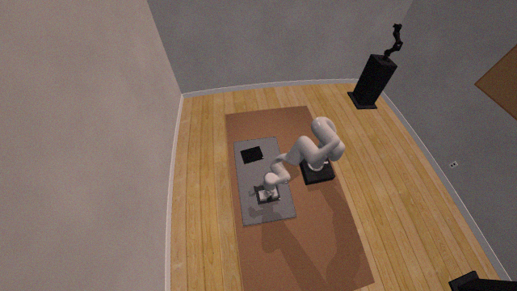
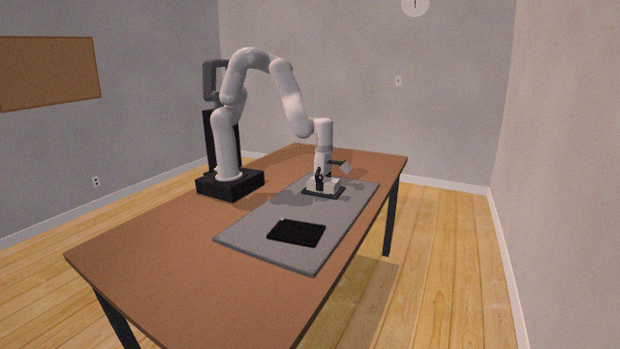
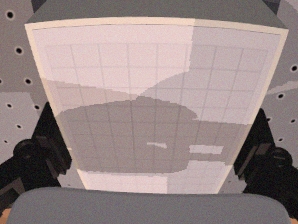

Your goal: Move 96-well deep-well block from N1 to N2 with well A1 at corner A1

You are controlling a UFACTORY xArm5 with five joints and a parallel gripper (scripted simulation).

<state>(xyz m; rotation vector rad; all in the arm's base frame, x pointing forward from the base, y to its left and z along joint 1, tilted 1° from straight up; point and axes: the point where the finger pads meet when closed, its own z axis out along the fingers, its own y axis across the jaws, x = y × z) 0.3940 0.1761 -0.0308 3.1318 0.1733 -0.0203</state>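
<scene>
My gripper is now right at the white deep-well block.
</scene>
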